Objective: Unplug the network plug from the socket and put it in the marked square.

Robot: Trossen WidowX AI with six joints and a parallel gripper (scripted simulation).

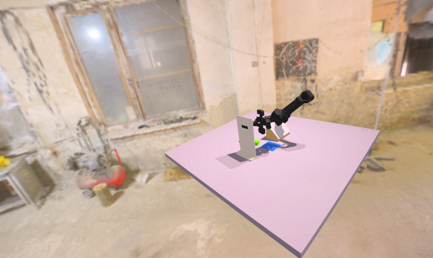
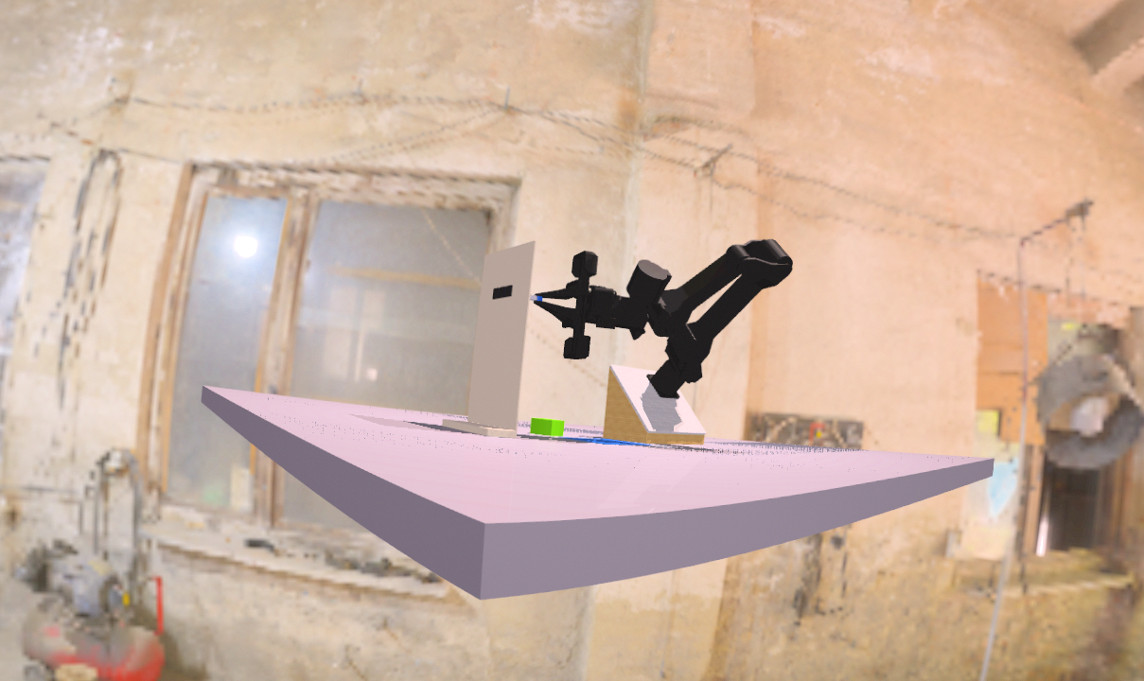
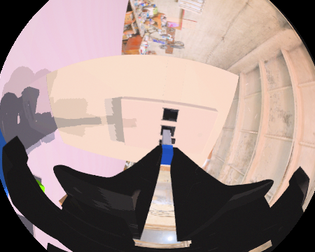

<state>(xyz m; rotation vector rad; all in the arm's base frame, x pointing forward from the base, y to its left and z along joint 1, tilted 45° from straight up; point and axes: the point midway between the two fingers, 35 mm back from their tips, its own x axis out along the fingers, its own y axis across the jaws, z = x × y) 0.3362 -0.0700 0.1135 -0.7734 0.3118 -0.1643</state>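
Now: the beige upright panel 9 cm below my gripper tip, 6 cm ahead of it and 2 cm to the right of it. Round my gripper tip: grey plug (1 cm ahead).
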